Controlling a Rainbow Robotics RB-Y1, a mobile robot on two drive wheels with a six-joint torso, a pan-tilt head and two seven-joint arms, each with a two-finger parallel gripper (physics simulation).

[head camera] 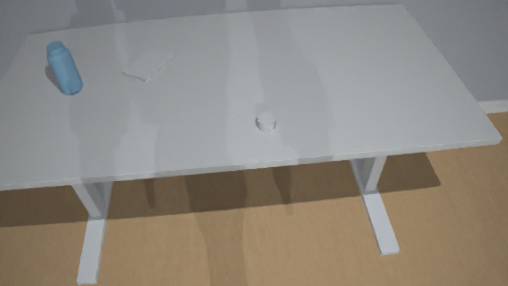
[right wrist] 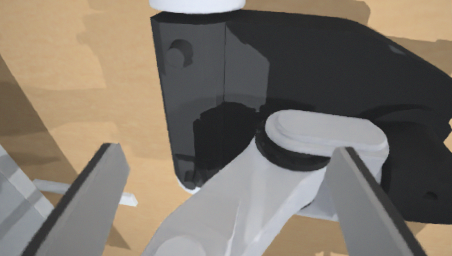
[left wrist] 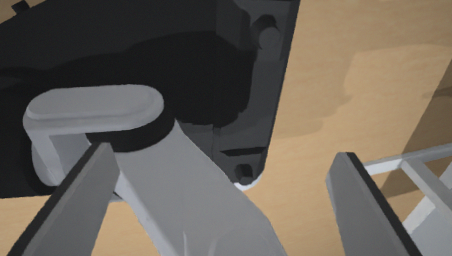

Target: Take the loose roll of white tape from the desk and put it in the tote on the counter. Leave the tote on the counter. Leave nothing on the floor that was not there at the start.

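Places are measured from the robot's base along level axes (x ahead, y left, z up), in metres.
Where they show: left gripper, fingertip midpoint: [left wrist: 223, 162]; right gripper, fingertip midpoint: [right wrist: 227, 158].
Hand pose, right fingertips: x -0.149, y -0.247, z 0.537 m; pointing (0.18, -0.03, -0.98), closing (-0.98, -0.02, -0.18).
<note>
After its pixels a point has its place.
A small roll of white tape [head camera: 266, 122] @(x 0.593, y -0.007, z 0.744 m) lies on the light grey desk [head camera: 400, 100] @(x 0.708, y -0.402, z 0.720 m), a little right of the middle and near the front edge in the head view. My left gripper [left wrist: 223, 162] @(x -0.126, y 0.217, z 0.539 m) is open, with nothing between its fingers, and hangs beside the robot's own base. My right gripper [right wrist: 227, 158] @(x -0.149, y -0.247, z 0.537 m) is open and empty too, on the base's other side. Neither gripper shows in the head view; both are away from the tape. The tote and the counter do not show in these views.
A blue bottle [head camera: 65, 69] @(x 0.749, y 0.583, z 0.819 m) stands at the left of the desk. A thin white flat object [head camera: 147, 66] @(x 0.872, y 0.376, z 0.730 m) lies right of it. The desk's legs [head camera: 92, 200] @(x 0.740, y 0.729, z 0.146 m) [head camera: 375, 174] @(x 0.878, y -0.484, z 0.145 m) stand on the wooden floor. The dark robot base [left wrist: 235, 90] @(x -0.034, y 0.049, z 0.191 m) [right wrist: 200, 90] @(x -0.027, y -0.086, z 0.191 m) shows below both wrists. A wall is behind the desk.
</note>
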